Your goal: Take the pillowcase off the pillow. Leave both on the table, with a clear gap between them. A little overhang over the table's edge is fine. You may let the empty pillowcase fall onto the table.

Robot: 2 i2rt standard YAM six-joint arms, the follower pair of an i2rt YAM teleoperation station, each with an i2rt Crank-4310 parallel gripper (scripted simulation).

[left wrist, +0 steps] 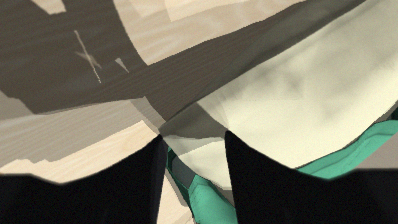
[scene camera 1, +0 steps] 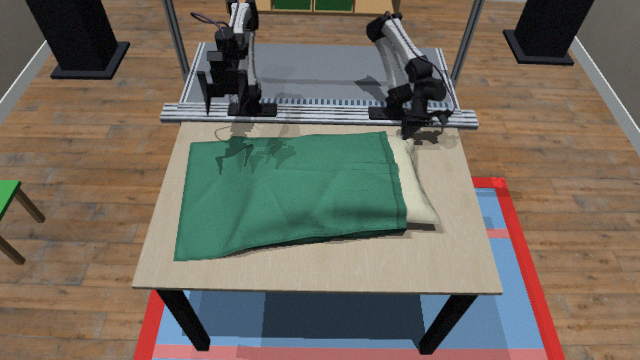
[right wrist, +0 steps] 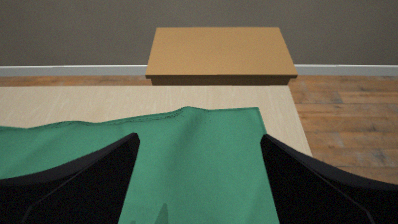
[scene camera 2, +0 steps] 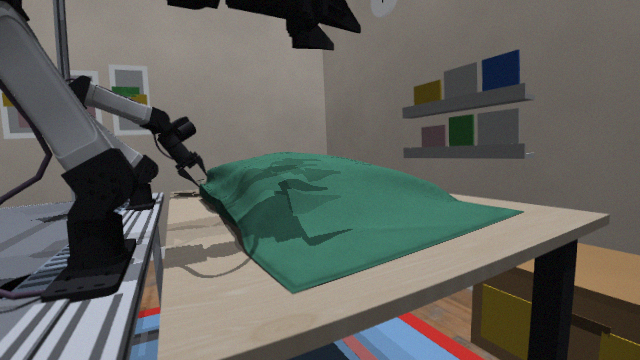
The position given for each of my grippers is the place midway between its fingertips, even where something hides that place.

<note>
I see my left gripper (scene camera 1: 403,138), my right gripper (scene camera 2: 346,39), a green pillowcase (scene camera 2: 307,219) and a cream pillow (scene camera 1: 419,208).
The green pillowcase is seen too in scene camera 1 (scene camera 1: 243,193) and in the right wrist view (right wrist: 192,158). The cream pillow is seen too in the left wrist view (left wrist: 311,85). My left gripper shows as well in the left wrist view (left wrist: 196,134).
</note>
